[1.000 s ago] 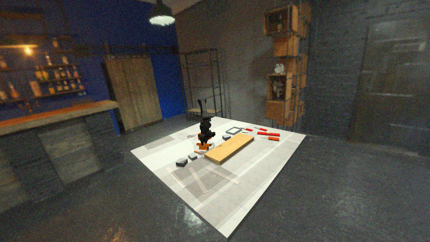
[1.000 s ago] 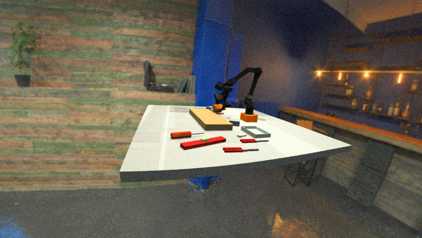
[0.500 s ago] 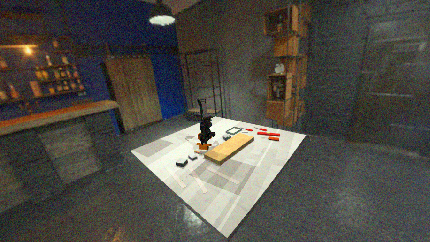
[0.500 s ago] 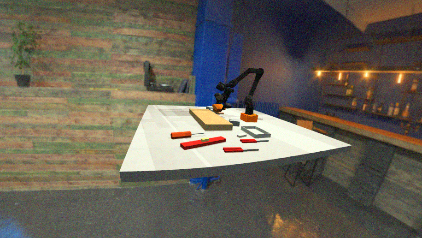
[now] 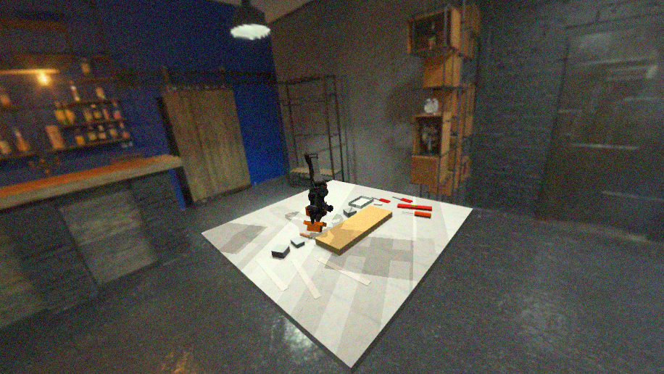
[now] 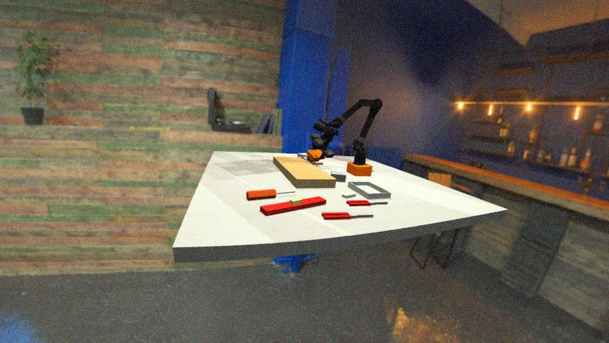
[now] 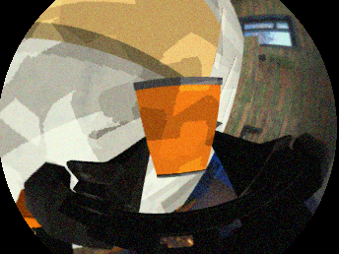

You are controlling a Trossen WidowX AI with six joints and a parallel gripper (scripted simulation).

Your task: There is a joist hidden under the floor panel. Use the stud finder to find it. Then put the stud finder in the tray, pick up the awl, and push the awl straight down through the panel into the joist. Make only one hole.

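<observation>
The awl lies 6 cm below my gripper tip, 4 cm to the right of it and 2 cm behind it. From my gripper tip the other things lie so: grey tray 52 cm to the left, 6 cm ahead, 5 cm below; orange stud finder 2 cm below, 2 cm ahead, 1 cm to the right; red level 57 cm to the left, 44 cm ahead, 5 cm below.
</observation>
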